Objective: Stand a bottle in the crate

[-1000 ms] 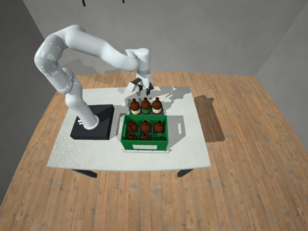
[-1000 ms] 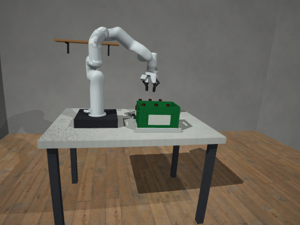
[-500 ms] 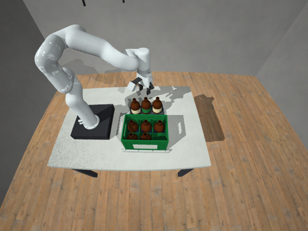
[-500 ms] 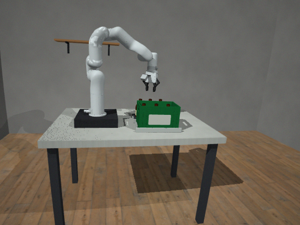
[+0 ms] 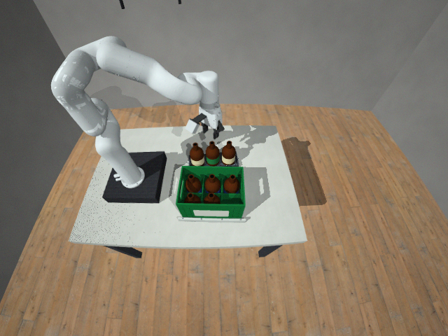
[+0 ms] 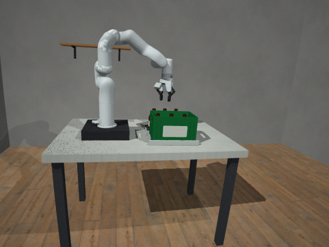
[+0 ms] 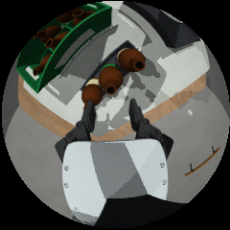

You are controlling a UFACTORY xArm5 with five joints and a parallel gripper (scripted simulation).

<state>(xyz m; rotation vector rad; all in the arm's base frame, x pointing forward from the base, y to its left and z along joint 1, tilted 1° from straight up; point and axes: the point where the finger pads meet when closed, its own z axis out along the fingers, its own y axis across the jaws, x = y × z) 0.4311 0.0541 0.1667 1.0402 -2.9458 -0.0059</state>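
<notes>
The brown bottle is 15 cm below my hand. Round my hand: green crate (24 cm to the right, 15 cm below, 5 cm behind); then dark tray (22 cm below, 1 cm ahead).
</notes>
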